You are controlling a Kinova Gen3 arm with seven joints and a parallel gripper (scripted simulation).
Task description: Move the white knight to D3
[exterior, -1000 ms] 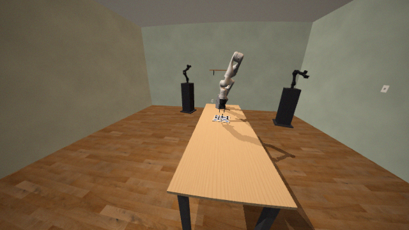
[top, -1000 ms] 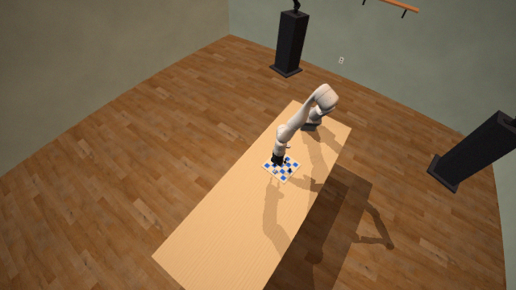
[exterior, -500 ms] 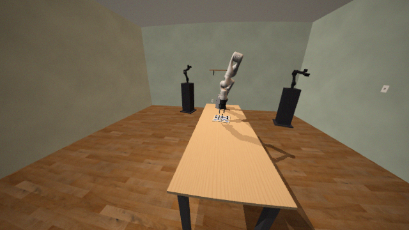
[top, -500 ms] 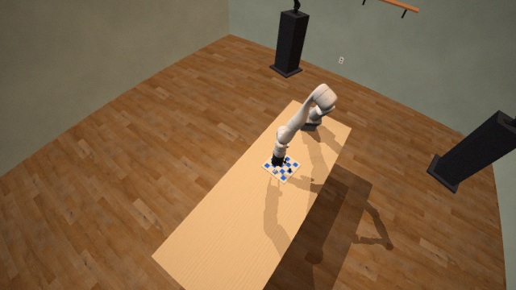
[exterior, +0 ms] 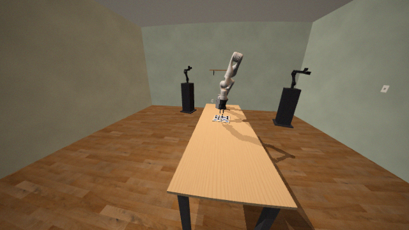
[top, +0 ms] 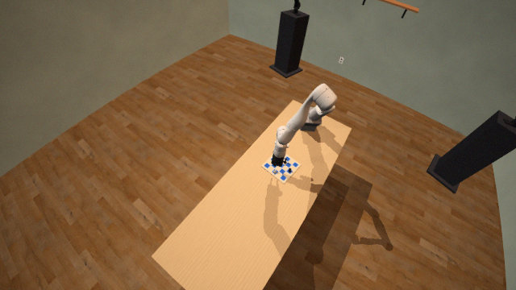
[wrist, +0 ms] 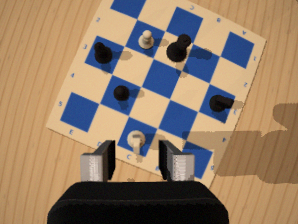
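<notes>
Now: hand 10 cm above the white knight. From my hand the other things lie so: chessboard: 12 cm below, 8 cm behind, 1 cm to the right; then round white piece: 11 cm behind, 10 cm below, 5 cm to the right; then black piece: 12 cm behind, 9 cm below, 1 cm to the right.
</notes>
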